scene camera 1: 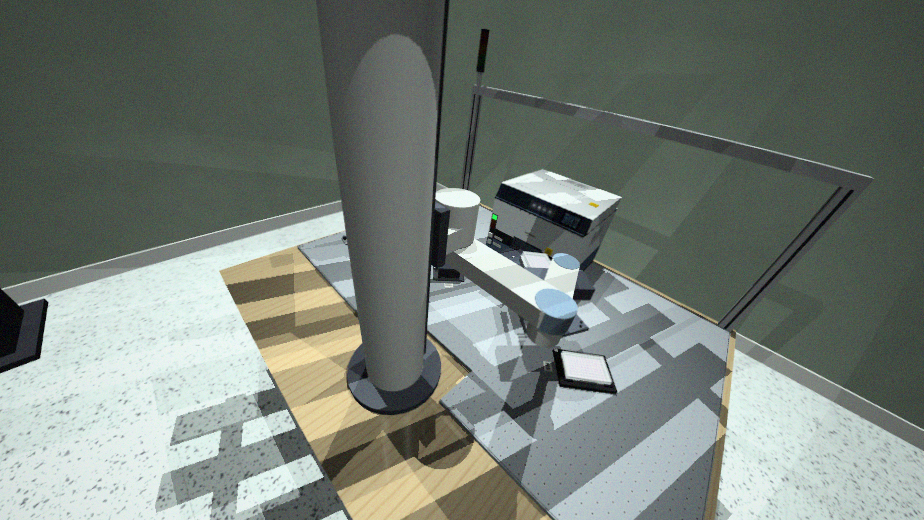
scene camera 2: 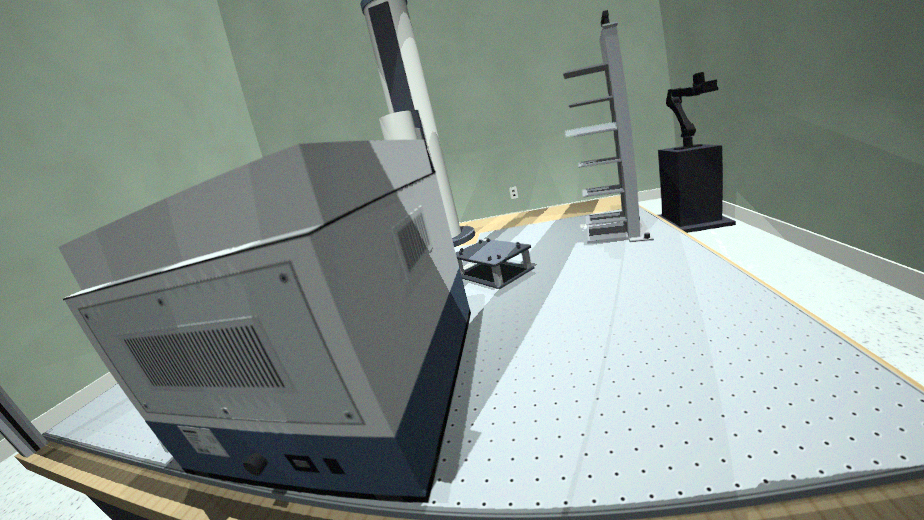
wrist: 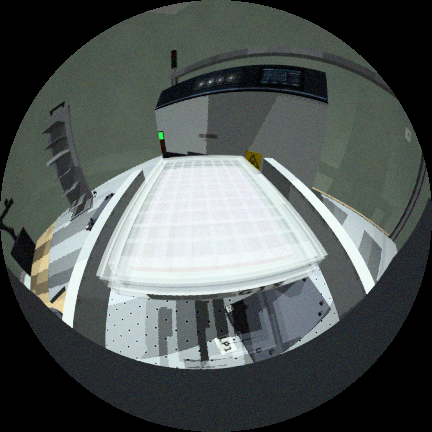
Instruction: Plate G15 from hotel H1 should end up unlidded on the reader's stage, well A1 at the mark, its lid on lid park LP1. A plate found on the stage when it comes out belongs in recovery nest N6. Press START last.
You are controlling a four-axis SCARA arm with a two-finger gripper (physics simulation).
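Pixels of known places: gripper, fingertip midpoint: (scene camera 1: 537,258) (wrist: 202,170); arm's base, link origin: (scene camera 1: 395,369).
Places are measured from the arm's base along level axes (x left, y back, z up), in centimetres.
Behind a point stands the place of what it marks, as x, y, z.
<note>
My gripper (wrist: 202,170) {-8.5, -50.8, 20.3} is shut on plate G15 (wrist: 210,220) {-13.6, -46.2, 21.1} (scene camera 1: 535,260) {-9.0, -48.5, 21.0}, a clear-walled white plate that looks lidded and level, in front of the reader (scene camera 1: 549,210) {-2.4, -63.1, 32.2} (wrist: 240,120) {-5.1, -61.8, 24.0} (scene camera 2: 258,310) {13.8, -99.0, 24.3}. Part of the label G15 shows on its near edge. The held plate hides the stage area in the wrist view; I cannot tell from scene camera 1 whether anything is on the stage. The dark lid park LP1 (wrist: 285,320) {-23.8, -50.5, 2.3} (scene camera 1: 577,327) {-28.9, -53.3, 2.3} is partly hidden by the arm in scene camera 1; its label shows in the wrist view. Hotel H1 (scene camera 2: 623,148) {59.1, -34.3, 24.5} (wrist: 75,150) {59.6, -34.6, 27.7} stands far off.
A white plate (scene camera 1: 585,366) {-37.5, -38.7, 4.1} sits in a black nest on the perforated deck (scene camera 1: 614,446) {-52.4, -25.1, 1.3}; its label is unreadable. A raised dark stand (scene camera 2: 494,250) {24.3, -43.2, 7.3} is beyond the reader. The thick column (scene camera 1: 394,226) {-6.7, 3.5, 49.3} blocks part of scene camera 1. A framed clear screen (scene camera 1: 678,132) {-23.5, -100.4, 61.0} stands behind the reader.
</note>
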